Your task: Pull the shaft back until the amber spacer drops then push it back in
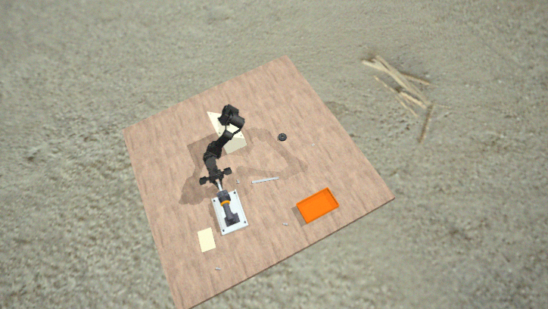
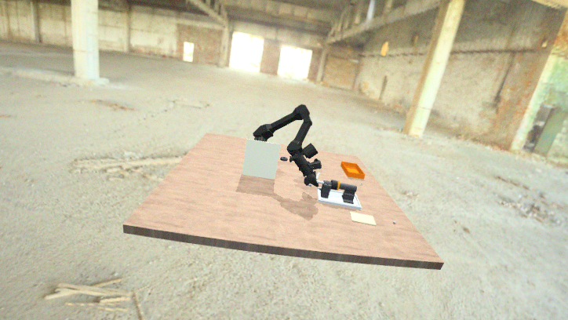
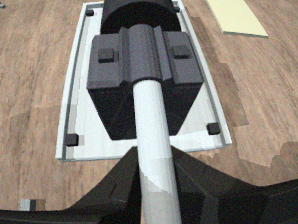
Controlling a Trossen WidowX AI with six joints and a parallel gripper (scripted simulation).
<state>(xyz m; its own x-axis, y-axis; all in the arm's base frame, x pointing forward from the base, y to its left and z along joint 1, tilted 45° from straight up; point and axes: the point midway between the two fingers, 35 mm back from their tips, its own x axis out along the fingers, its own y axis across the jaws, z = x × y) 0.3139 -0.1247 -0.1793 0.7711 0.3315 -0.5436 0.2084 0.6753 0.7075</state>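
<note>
The shaft is 4 cm ahead of my gripper tip, 1 cm to the right of it and 2 cm above it. The rest, counted from my gripper tip: amber spacer 10 cm ahead, 2 cm to the right, 2 cm above; dark spacer 7 cm ahead, 1 cm to the right, 2 cm above; grey rod 7 cm ahead, 25 cm to the left, 5 cm below.
</note>
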